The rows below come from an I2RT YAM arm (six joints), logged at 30 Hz.
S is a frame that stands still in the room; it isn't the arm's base.
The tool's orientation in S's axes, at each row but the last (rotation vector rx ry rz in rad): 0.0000 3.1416 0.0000; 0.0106 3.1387 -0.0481; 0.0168 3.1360 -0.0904; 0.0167 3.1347 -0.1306; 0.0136 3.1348 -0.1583; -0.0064 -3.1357 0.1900; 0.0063 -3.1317 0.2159; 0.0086 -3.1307 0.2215; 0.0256 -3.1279 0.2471
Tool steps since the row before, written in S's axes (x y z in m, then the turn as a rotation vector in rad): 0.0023 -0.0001 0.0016 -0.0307 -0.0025 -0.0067; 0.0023 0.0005 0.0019 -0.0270 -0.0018 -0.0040; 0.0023 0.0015 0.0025 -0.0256 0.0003 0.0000; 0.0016 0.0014 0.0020 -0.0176 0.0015 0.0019; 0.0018 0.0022 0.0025 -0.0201 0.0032 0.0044; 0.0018 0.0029 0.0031 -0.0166 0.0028 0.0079; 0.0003 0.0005 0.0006 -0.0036 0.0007 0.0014; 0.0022 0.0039 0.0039 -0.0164 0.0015 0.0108; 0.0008 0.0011 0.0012 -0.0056 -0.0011 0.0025
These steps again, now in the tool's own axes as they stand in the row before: -0.0023 -0.0001 -0.0016 0.0307 -0.0025 0.0067; -0.0023 0.0005 -0.0019 0.0270 -0.0019 0.0040; -0.0023 0.0014 -0.0026 0.0256 0.0000 -0.0001; -0.0016 0.0012 -0.0021 0.0176 0.0011 -0.0021; -0.0018 0.0020 -0.0027 0.0201 0.0026 -0.0047; -0.0018 0.0025 -0.0034 0.0166 0.0018 -0.0082; -0.0003 0.0004 -0.0007 0.0036 0.0005 -0.0015; -0.0022 0.0033 -0.0044 0.0164 0.0001 -0.0109; -0.0008 0.0009 -0.0014 0.0056 -0.0014 -0.0023
